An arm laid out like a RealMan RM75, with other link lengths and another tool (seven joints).
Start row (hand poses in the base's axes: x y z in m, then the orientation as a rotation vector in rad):
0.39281 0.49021 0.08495 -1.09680 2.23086 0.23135
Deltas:
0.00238 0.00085 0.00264 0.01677 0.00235 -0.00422
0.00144 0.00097 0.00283 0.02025 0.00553 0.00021
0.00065 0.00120 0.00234 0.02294 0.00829 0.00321
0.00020 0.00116 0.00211 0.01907 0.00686 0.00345
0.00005 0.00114 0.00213 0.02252 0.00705 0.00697
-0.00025 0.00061 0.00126 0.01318 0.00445 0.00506
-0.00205 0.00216 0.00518 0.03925 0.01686 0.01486
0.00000 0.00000 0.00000 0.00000 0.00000 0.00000
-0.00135 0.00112 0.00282 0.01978 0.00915 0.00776
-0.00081 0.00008 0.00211 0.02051 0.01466 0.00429
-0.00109 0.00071 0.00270 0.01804 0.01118 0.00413
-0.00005 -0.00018 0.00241 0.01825 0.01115 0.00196
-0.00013 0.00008 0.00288 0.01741 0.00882 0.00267
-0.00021 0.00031 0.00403 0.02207 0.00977 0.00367
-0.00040 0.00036 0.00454 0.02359 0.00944 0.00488
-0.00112 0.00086 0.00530 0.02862 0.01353 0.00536
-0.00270 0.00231 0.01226 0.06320 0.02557 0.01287
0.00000 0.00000 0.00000 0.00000 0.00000 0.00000
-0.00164 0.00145 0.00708 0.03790 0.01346 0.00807
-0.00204 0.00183 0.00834 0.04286 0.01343 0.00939
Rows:
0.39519 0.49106 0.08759 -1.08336 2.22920 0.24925
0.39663 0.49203 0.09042 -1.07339 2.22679 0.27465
0.39728 0.49323 0.09276 -1.06555 2.22418 0.30583
0.39748 0.49439 0.09487 -1.05982 2.22140 0.33201
0.39753 0.49553 0.09700 -1.05619 2.21560 0.36349
0.39728 0.49614 0.09826 -1.05514 2.21191 0.38250
0.39523 0.49830 0.10344 -1.05157 2.20359 0.44111
0.39523 0.49830 0.10344 -1.05157 2.20359 0.44111
0.39388 0.49942 0.10626 -1.04990 2.19949 0.47111
0.39307 0.49950 0.10837 -1.04362 2.20110 0.50375
0.39198 0.50021 0.11107 -1.03845 2.20063 0.53155
0.39193 0.50003 0.11348 -1.03056 2.20070 0.55856
0.39180 0.50011 0.11636 -1.02398 2.19867 0.58352
0.39159 0.50042 0.12039 -1.01597 2.19451 0.61434
0.39119 0.50078 0.12493 -1.00847 2.18852 0.64700
0.39007 0.50164 0.13023 -0.99828 2.18284 0.68758
0.38737 0.50395 0.14249 -0.97682 2.16456 0.77444
0.38737 0.50395 0.14249 -0.97682 2.16456 0.77444
0.38573 0.50540 0.14957 -0.96424 2.15084 0.82513
0.38369 0.50723 0.15791 -0.95031 2.13281 0.88104

